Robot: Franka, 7 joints.
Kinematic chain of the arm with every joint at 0, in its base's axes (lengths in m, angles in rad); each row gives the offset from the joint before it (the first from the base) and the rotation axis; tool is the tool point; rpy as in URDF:
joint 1: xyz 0 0 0.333 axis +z
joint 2: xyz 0 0 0 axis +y
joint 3: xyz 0 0 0.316 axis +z
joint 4: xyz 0.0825 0 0 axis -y
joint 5: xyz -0.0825 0 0.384 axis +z
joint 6: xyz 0 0 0 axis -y
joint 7: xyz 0.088 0 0 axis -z
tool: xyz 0 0 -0.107 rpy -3.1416 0 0
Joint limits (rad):
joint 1: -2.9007..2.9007
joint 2: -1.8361..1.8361
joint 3: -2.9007..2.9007
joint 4: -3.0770..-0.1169
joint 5: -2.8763..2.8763
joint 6: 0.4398..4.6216
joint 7: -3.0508..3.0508
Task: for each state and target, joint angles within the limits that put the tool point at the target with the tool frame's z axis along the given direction. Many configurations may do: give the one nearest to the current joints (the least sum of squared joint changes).
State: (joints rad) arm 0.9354 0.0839 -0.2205 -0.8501 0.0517 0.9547 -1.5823
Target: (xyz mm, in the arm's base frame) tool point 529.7 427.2 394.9 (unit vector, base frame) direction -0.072 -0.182 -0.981
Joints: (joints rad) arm 0.8803 0.5090 -0.2449 -1.4286 0.0182 1.7550 -1.5823
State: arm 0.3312 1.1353 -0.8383 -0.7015 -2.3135 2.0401 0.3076
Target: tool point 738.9 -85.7 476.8 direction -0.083 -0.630 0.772
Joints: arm 0.4590 0.9360 -0.7647 -1.1930 -1.8238 1.4163 0.3076
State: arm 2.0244 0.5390 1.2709 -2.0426 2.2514 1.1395 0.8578
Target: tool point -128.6 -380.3 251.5 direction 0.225 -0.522 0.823
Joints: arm 2.9007 0.9199 1.0558 -2.6095 1.6612 1.3593 0.8578
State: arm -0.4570 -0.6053 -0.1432 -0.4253 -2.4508 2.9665 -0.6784
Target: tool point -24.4 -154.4 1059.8 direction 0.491 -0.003 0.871
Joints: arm 0.3926 -0.6732 -0.5339 -0.7851 -2.4208 3.6004 -0.6784
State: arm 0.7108 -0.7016 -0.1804 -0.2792 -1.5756 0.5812 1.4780
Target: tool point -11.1 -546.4 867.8 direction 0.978 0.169 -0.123
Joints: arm 1.3182 -0.9469 0.0253 -0.2143 -1.3553 1.1927 1.4780
